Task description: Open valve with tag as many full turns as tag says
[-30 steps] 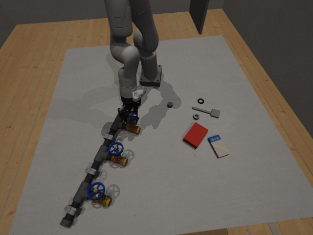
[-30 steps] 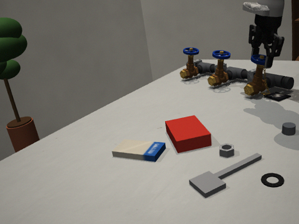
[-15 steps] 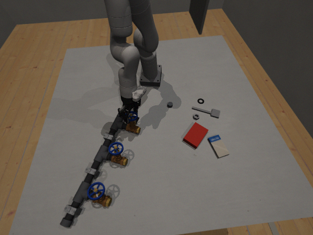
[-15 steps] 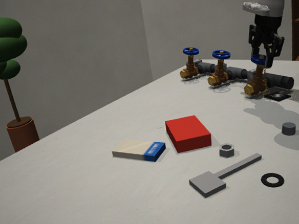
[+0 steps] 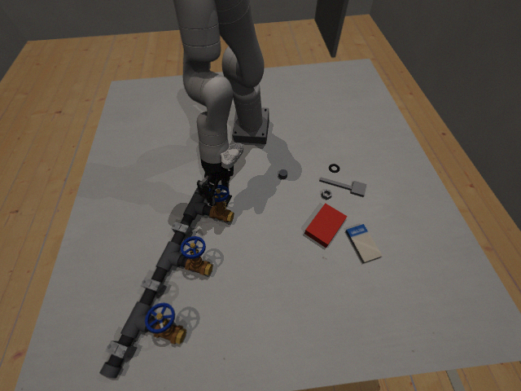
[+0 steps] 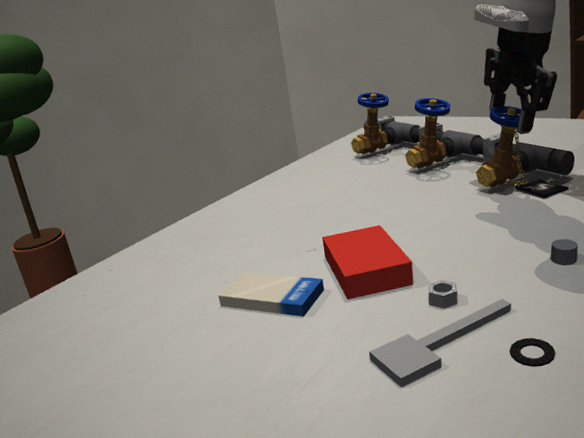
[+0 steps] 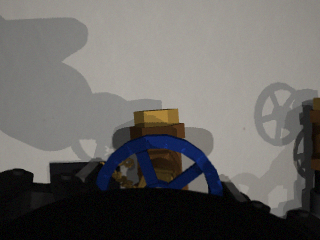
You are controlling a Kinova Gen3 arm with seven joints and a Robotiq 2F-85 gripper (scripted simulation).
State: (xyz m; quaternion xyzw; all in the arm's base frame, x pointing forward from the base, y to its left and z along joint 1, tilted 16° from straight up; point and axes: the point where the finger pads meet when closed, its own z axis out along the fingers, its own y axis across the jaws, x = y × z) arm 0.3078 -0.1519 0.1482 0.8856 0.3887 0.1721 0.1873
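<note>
My gripper is now 12 cm above the black tag and 4 cm past it. From my hand the other things lie so: red block 31 cm to the left, 13 cm ahead, 11 cm below; small grey cylinder 23 cm to the left, 11 cm below, 10 cm behind; grey paddle-shaped tool 44 cm to the left, 12 cm below.
</note>
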